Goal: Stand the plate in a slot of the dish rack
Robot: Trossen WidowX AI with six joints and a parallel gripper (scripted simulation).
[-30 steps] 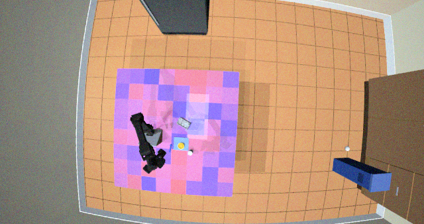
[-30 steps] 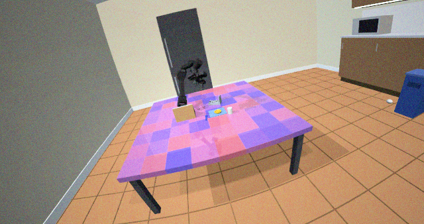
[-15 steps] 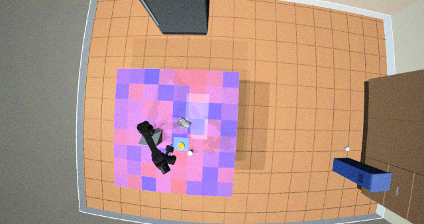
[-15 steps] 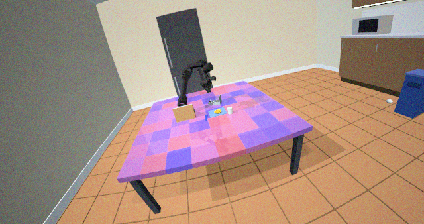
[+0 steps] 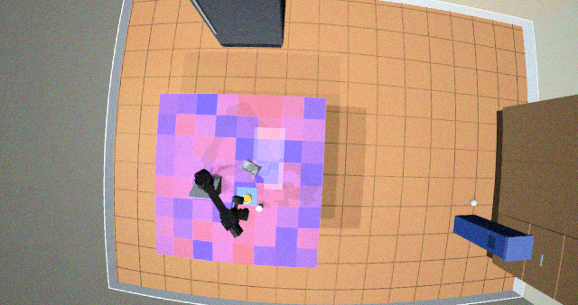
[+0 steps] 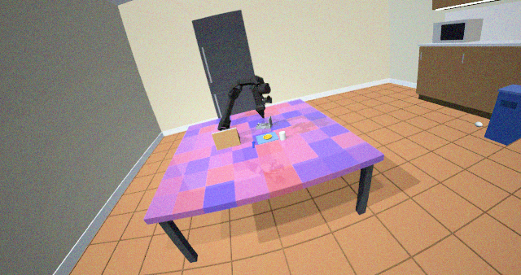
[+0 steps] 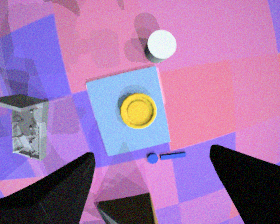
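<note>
The plate lies 160 mm below my gripper tip. From my gripper tip the other things lie so: grey dish rack (230 mm to the left, 150 mm below); then small white cup (150 mm below, 100 mm ahead, 50 mm to the right).
</note>
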